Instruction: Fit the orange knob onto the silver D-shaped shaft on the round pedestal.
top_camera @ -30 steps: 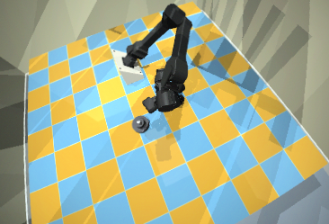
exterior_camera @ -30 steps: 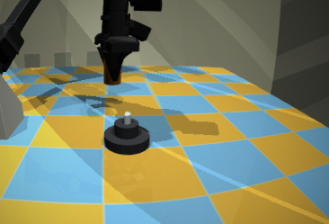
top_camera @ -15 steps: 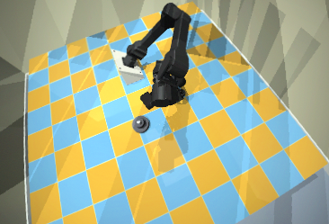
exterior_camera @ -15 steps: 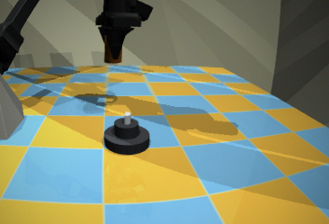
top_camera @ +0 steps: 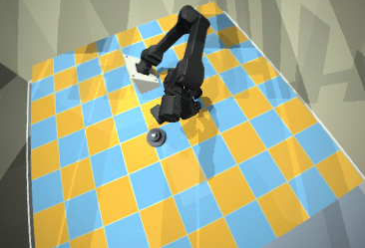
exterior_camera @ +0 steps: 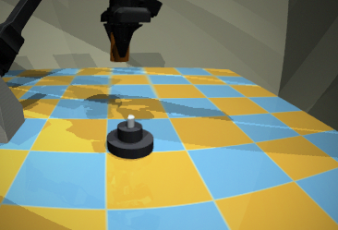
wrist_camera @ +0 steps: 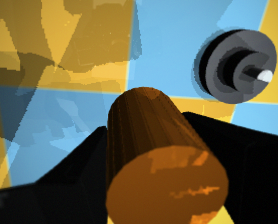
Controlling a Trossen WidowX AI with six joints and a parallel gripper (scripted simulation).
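Now: the round pedestal 3 cm ahead of my gripper tip, 13 cm to the right of it and 11 cm below it. From my gripper tip the other things lie so: orange knob (3 cm above).
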